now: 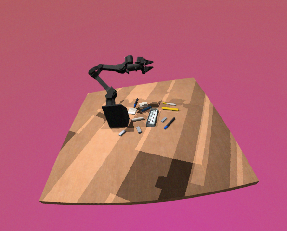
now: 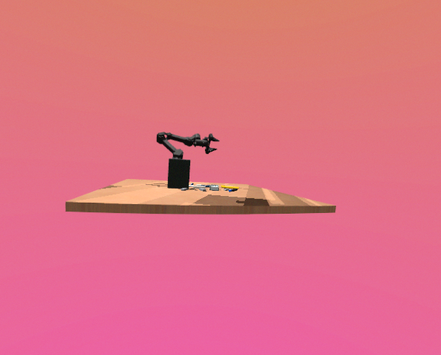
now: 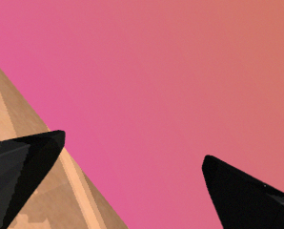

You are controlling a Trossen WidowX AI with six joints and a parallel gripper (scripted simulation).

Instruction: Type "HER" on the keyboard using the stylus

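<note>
The blue stylus lies 14 cm behind my gripper tip, 11 cm to the right of it and 36 cm below it. The rest, counted from my gripper tip: white stick 17 cm behind, 22 cm to the right, 36 cm below; then grey block 3 cm ahead, 26 cm to the right, 36 cm below.
</note>
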